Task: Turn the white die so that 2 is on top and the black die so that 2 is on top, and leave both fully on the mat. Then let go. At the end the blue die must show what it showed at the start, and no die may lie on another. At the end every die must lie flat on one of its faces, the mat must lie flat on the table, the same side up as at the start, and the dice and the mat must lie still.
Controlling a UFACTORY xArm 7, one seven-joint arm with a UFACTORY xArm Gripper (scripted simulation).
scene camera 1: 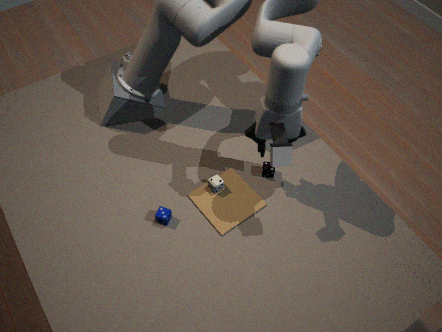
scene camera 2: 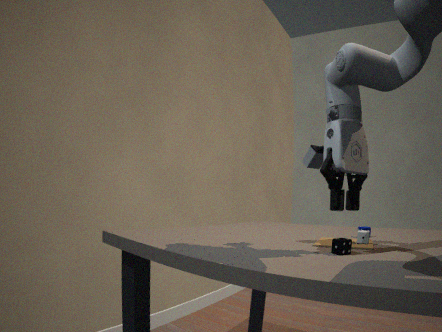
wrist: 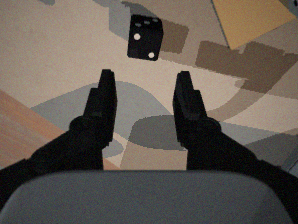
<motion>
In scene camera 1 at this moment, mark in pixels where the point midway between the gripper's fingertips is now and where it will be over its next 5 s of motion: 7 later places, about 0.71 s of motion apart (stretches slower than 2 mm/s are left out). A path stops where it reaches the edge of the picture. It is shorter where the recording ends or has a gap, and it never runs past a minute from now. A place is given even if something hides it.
My gripper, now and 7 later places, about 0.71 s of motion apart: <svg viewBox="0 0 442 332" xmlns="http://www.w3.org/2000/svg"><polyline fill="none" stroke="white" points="271,152 270,158 269,163 269,165 268,171 268,172 271,154 262,159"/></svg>
</motion>
